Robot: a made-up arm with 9 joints.
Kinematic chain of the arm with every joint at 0, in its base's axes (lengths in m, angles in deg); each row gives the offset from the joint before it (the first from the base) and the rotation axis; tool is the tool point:
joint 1: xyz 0 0 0.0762 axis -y
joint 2: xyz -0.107 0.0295 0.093 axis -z
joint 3: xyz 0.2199 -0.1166 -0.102 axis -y
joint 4: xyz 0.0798 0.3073 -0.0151 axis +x
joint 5: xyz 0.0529 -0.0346 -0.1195 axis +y
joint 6: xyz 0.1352 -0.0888 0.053 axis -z
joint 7: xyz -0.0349 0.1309 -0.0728 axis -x
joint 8: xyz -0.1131 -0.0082 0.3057 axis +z
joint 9: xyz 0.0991 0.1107 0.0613 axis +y
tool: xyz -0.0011 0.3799 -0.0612
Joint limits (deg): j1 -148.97..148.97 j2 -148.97..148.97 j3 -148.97..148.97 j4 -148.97..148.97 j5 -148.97..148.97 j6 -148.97..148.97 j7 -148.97..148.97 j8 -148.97..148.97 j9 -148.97..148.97
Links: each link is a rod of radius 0.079 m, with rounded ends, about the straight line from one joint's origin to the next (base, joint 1, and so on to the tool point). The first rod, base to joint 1, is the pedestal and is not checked.
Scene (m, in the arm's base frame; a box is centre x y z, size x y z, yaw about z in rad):
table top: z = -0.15
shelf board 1: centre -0.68 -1.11 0 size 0.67 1.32 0.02 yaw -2.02
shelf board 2: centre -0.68 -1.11 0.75 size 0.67 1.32 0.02 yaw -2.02
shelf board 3: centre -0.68 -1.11 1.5 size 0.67 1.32 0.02 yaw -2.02
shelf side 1: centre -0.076 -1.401 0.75 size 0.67 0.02 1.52 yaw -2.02
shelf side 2: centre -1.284 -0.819 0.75 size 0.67 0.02 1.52 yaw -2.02
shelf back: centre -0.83 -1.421 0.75 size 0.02 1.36 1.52 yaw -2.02
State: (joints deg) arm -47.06 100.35 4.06 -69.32 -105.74 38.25 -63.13 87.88 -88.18
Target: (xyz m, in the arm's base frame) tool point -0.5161 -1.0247 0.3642
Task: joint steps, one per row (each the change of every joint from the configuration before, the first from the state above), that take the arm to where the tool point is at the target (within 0.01 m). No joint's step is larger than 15 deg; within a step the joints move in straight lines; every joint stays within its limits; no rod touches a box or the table.
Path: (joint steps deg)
1: -10.99 8.10 4.61 -2.58 13.39 3.30 3.84 -3.36 0.61
2: -10.98 8.11 4.61 -2.58 13.40 3.29 3.85 -3.37 0.62
3: -10.99 8.10 4.61 -2.58 13.39 3.30 3.84 -3.36 0.61
4: -10.98 8.10 4.61 -2.58 13.40 3.30 3.84 -3.36 0.61
5: -10.99 8.11 4.61 -2.58 13.39 3.30 3.84 -3.37 0.61
6: -10.98 8.10 4.62 -2.57 13.40 3.29 3.85 -3.36 0.62
7: 13.12 0.00 -4.14 0.20 -0.60 6.15 10.68 -2.65 -1.16
8: 13.11 0.00 -4.14 0.20 -0.59 6.14 10.67 -2.65 -1.15
9: 13.12 0.00 -4.14 0.20 -0.59 6.14 10.68 -2.65 -1.16
10: 13.12 0.00 -4.14 0.20 -0.59 6.14 10.68 -2.64 -1.15
11: 13.12 0.00 -4.14 0.21 -0.59 6.14 10.68 -2.65 -1.15

